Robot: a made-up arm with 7 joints.
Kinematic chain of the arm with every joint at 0, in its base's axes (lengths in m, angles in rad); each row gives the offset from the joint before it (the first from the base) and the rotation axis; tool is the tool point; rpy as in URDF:
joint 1: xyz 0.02 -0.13 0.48 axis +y
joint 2: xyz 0 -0.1 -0.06 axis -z
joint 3: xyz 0 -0.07 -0.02 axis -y
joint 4: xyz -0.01 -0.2 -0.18 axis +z
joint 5: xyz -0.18 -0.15 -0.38 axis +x
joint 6: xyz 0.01 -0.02 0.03 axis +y
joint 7: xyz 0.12 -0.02 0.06 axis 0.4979 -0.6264 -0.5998
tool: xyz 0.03 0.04 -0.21 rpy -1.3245 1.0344 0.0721
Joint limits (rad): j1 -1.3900..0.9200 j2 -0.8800..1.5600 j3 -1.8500..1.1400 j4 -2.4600..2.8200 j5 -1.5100..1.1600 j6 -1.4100..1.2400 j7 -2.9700..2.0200
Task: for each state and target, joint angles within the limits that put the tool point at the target. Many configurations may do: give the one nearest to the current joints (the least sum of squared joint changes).
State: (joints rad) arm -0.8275 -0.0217 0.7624 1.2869 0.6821 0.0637 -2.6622
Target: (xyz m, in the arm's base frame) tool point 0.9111 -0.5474 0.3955
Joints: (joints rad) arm -0.5782 -0.2078 0.4872 1.1906 0.9752 0.1002 -2.5512
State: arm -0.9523 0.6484 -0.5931 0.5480 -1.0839 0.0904 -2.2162
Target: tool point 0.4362 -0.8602 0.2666
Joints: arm -1.2734 -0.0864 -0.4451 0.4833 -0.5494 0.1692 -2.0235
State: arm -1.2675 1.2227 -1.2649 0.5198 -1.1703 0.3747 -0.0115
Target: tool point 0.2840 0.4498 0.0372
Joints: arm -1.3900 1.5600 -1.4935 1.1590 -0.7325 0.4097 0.4508
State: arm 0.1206 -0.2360 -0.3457 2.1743 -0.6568 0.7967 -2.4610
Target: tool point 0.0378 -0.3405 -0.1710
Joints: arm 0.2100 -0.2151 -0.4391 2.0606 -0.4631 0.8947 -2.4221
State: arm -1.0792 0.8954 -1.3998 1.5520 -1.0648 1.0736 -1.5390
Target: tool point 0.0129 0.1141 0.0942
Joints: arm -0.9464 1.4432 -1.8500 2.0791 -1.2871 0.9424 -2.0505
